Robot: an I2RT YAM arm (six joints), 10 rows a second.
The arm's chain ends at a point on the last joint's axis. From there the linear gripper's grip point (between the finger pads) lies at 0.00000 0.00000 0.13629 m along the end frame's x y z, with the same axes.
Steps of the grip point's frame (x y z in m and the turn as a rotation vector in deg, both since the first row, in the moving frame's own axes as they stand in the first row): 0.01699, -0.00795, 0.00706, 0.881, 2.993, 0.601; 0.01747, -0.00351, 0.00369, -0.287, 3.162, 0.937; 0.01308, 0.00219, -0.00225, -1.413, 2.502, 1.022; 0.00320, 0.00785, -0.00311, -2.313, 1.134, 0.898; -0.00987, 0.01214, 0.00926, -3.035, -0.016, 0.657; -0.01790, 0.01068, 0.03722, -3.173, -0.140, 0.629; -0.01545, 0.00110, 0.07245, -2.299, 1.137, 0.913
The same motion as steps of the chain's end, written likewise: 0.00986, -0.00589, 0.00726, 0.881, 2.993, 0.601; 0.00996, -0.00425, 0.00390, -0.287, 3.162, 0.937; 0.00716, -0.00122, -0.00208, -1.413, 2.502, 1.022; 0.00055, 0.00233, -0.00297, -2.313, 1.134, 0.898; -0.00979, 0.00492, 0.00945, -3.035, -0.016, 0.657; -0.01753, 0.00314, 0.03743, -3.173, -0.140, 0.629; -0.01811, -0.00439, 0.07259, -2.299, 1.137, 0.913
